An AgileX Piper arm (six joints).
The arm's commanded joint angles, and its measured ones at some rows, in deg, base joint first. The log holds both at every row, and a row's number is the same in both.
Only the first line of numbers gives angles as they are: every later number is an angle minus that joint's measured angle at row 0.
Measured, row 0:
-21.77 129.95 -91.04 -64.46 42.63 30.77
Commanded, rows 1 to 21:
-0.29 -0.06 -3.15 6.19 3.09 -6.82
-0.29 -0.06 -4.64 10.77 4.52 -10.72
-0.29 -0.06 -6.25 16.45 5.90 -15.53
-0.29 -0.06 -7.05 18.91 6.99 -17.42
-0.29 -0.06 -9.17 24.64 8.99 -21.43
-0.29 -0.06 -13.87 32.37 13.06 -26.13
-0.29 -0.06 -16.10 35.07 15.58 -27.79
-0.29 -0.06 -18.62 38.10 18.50 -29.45
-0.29 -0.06 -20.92 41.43 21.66 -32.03
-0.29 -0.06 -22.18 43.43 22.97 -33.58
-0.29 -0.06 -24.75 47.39 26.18 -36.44
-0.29 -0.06 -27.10 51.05 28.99 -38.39
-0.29 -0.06 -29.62 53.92 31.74 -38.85
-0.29 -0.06 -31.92 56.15 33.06 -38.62
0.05 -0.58 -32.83 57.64 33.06 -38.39
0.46 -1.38 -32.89 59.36 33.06 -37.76
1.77 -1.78 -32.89 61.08 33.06 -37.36
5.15 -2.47 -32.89 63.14 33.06 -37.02
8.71 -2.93 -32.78 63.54 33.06 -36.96
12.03 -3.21 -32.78 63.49 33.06 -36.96
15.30 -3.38 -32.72 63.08 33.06 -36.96
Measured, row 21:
11.28 -2.52 -32.66 62.91 26.81 -37.07
